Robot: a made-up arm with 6 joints. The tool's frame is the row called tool. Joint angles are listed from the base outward.
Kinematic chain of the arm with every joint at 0, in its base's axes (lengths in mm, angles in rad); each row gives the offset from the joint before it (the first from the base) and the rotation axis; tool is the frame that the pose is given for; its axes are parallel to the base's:
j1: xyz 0 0 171.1 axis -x
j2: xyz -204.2 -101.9 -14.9 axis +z
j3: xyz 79 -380.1 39.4 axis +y
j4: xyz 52.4 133 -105 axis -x
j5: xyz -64.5 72 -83 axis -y
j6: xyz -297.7 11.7 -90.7 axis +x
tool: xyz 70.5 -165 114.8
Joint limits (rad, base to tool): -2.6..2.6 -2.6..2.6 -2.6..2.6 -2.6..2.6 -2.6..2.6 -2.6..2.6
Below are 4 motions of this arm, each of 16 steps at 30 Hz.
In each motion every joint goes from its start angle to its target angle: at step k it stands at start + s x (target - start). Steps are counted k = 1, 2, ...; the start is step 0. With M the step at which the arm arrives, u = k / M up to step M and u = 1 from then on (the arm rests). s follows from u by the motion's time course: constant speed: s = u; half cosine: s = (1 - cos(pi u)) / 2; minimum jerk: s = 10 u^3 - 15 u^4 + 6 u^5.
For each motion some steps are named. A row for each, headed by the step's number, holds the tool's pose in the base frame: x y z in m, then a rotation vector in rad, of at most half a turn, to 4 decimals.
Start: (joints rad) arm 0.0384 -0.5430 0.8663 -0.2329 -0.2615 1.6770
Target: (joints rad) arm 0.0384 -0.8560 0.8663 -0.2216 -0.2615 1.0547
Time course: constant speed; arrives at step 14
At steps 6, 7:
6: -0.6589 -0.0499 0.1854 1.7742 0.3550 -1.3508
7: -0.6592 -0.0485 0.1871 1.7463 0.3636 -1.3481

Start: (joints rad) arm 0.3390 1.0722 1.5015 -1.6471 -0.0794 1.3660
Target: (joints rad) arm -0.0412 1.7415 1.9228 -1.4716 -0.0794 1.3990
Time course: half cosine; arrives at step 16
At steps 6, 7, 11, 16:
6: -0.2695 -0.0820 0.4874 1.0681 1.0027 -1.4732
7: -0.2645 -0.0902 0.4898 1.0028 1.0472 -1.4330
11: -0.2492 -0.1197 0.4959 0.7587 1.1737 -1.2305
16: -0.2451 -0.1351 0.4978 0.6313 1.2076 -1.0875

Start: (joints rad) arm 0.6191 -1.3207 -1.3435 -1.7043 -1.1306 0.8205
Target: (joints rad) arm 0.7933 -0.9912 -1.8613 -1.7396 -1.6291 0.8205
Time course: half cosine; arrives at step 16
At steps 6, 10, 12, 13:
6: -0.4096 -0.5059 0.3255 0.2821 0.1277 0.5414
10: -0.3680 -0.4909 0.4707 -0.0227 0.3699 0.5350
12: -0.3478 -0.4699 0.5280 -0.1597 0.4566 0.5245
13: -0.3399 -0.4597 0.5488 -0.2132 0.4871 0.5193

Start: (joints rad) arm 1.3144 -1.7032 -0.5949 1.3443 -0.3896 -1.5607
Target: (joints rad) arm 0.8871 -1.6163 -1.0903 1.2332 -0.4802 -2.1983
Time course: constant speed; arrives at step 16
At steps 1, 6, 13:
1: -0.3466 -0.3575 0.2480 0.8637 -1.1829 1.8381
6: -0.3561 -0.4121 0.2579 0.7810 -1.3044 1.7136
13: -0.3690 -0.4842 0.2608 0.6729 -1.4584 1.5391

